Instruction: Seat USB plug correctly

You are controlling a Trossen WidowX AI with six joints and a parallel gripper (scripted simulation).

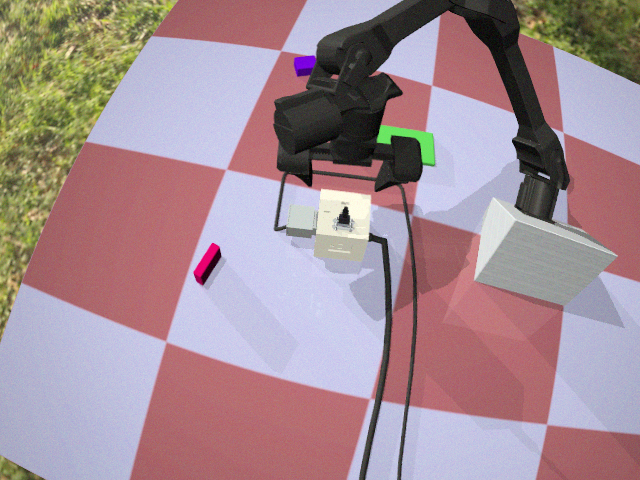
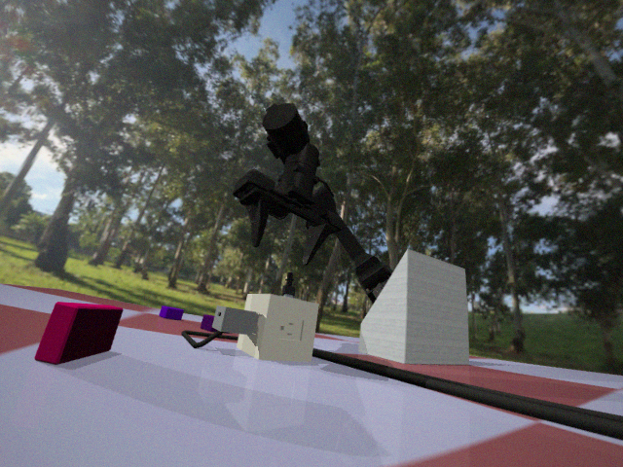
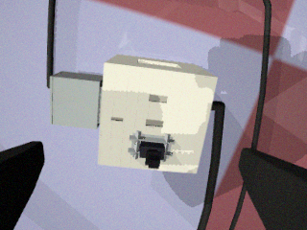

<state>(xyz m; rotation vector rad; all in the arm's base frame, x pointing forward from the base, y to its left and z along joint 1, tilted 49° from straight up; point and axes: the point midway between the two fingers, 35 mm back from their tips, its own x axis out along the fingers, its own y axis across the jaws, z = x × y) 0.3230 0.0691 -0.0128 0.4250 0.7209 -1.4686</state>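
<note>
Now: gripper tip 5 cm above the black USB plug, 2 cm to the right of it and 1 cm past it. The rest, counted from my gripper tip: green pad: 20 cm to the right, 13 cm below, 8 cm behind; socket: 7 cm below, 2 cm to the left, 1 cm behind; magenta block: 18 cm ahead, 12 cm below, 11 cm to the left.
</note>
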